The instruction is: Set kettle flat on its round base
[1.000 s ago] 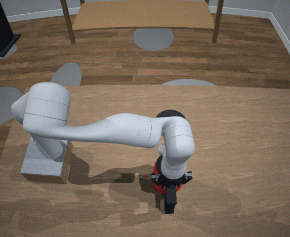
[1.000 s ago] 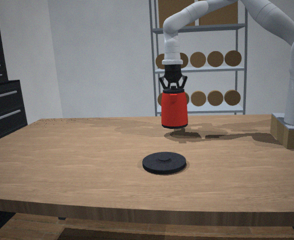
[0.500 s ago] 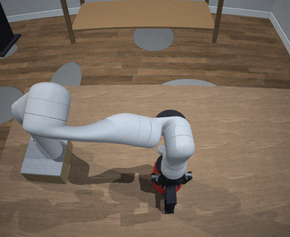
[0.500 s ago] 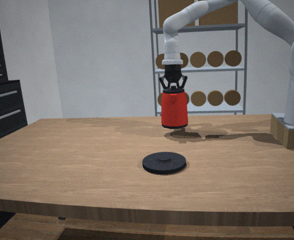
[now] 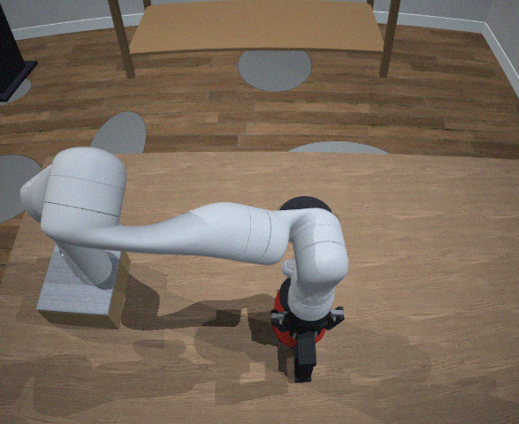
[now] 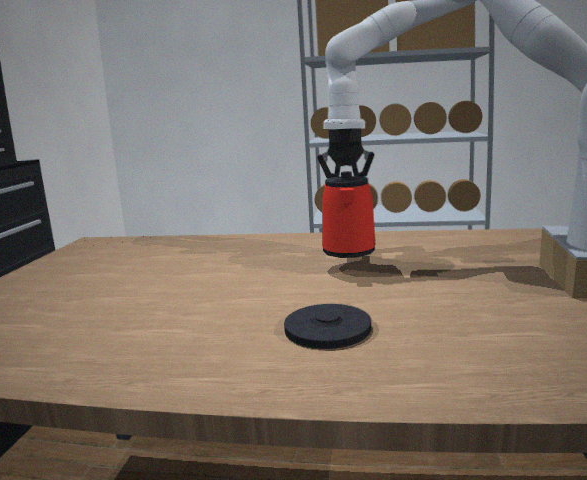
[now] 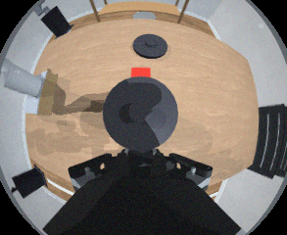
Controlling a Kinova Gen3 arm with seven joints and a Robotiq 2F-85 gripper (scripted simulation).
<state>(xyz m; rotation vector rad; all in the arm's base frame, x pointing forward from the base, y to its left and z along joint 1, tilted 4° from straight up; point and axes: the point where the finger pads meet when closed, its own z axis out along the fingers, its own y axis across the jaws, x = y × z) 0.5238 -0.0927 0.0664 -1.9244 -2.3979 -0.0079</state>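
Right now the red kettle is 4 cm below my hand, 3 cm to the left of it and 1 cm behind it. Round my hand: round black base (38 cm to the left, 17 cm below, 4 cm behind).
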